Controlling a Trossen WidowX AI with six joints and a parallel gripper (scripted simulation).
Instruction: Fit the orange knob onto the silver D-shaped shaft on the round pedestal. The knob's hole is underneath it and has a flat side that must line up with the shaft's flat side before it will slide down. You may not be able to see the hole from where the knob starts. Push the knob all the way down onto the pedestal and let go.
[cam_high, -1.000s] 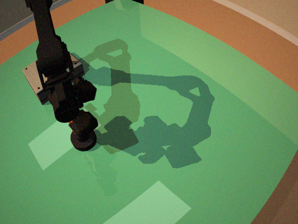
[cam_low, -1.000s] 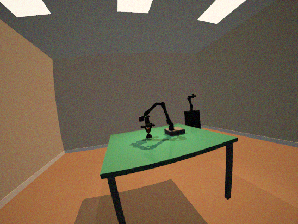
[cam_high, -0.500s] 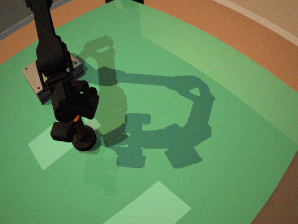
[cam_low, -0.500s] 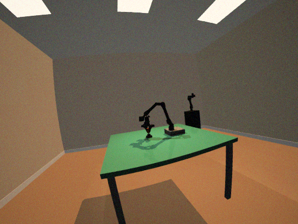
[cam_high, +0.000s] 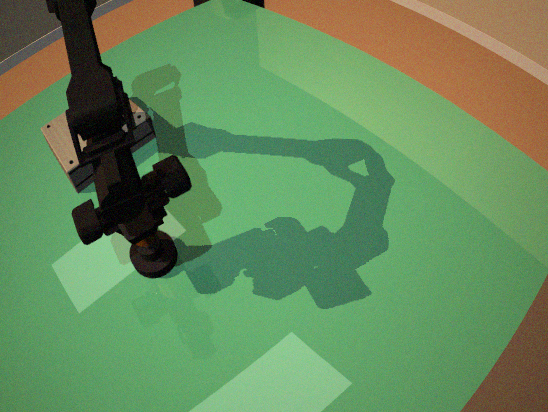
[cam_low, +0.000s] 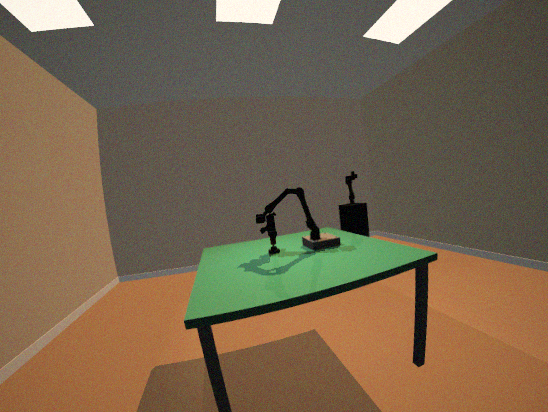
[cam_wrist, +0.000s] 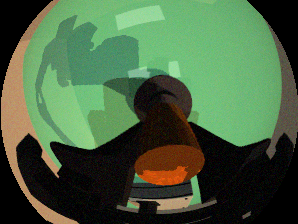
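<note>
Now: gripper tip 30 mm below the orange knob. From my gripper tip the other things lie so: pedestal (40 mm below).
</note>
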